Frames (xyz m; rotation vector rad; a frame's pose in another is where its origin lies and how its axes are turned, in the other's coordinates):
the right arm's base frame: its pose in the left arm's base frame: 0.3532 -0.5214 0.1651 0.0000 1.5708 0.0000
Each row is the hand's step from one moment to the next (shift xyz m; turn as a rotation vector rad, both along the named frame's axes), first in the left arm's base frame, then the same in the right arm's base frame.
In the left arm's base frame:
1: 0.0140 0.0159 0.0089 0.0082 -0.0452 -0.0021
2: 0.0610 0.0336 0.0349 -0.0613 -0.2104 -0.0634
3: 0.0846 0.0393 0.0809 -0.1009 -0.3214 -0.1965
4: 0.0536 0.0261 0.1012 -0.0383 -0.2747 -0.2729
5: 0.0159 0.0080 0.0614 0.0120 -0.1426 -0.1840
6: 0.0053 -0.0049 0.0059 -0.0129 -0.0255 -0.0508
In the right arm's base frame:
1: -0.0089 0.0159 0.0140 0.0021 -0.0452 0.0082
2: -0.0349 0.0336 0.0610 0.0634 -0.2104 -0.0613
3: -0.0809 0.0393 0.0846 0.1965 -0.3214 -0.1009
4: -0.1012 0.0261 0.0536 0.2729 -0.2747 -0.0383
5: -0.0614 0.0080 0.0159 0.1840 -0.1426 0.0120
6: -0.0059 -0.0049 0.0053 0.0508 -0.0255 -0.0129

